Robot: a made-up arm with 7 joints.
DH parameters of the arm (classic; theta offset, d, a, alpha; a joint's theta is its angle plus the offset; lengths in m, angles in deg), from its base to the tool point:
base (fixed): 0 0.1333 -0.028 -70
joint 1: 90 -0.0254 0.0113 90
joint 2: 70 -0.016 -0.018 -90
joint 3: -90 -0.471 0.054 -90
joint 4: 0 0.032 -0.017 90
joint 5: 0 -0.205 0.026 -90
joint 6: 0 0.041 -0.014 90
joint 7: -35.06 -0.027 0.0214 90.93
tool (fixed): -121.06 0.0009 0 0
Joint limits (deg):
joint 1: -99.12..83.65
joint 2: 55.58..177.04
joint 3: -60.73..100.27
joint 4: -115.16..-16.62
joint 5: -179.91..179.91
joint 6: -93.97..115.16
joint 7: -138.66..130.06
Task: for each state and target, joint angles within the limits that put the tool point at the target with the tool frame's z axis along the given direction. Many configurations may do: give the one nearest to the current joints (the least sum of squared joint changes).
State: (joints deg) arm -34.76 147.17 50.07 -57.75 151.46 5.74 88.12
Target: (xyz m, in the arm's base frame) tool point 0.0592 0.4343 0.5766 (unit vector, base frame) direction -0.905 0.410 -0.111
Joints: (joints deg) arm -19.87 118.78 42.99 -71.19 161.41 -36.31 98.65
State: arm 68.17 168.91 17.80 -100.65 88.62 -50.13 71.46
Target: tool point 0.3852 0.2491 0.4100 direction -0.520 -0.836 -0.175
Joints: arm 34.56 144.28 13.58 -97.48 94.05 -41.71 63.09
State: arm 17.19 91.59 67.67 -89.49 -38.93 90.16 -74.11
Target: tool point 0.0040 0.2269 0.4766 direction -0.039 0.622 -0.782
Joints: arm 8.12 118.83 76.63 -115.16 -52.61 114.63 -54.93
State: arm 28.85 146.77 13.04 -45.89 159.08 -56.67 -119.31
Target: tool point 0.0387 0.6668 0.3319 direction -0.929 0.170 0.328
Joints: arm 65.79 118.93 -25.27 -18.07 160.63 -36.21 -138.66
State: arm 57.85 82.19 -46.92 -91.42 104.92 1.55 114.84
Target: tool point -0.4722 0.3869 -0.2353 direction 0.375 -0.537 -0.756
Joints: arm 55.06 55.90 -60.73 -51.51 65.13 30.98 81.30
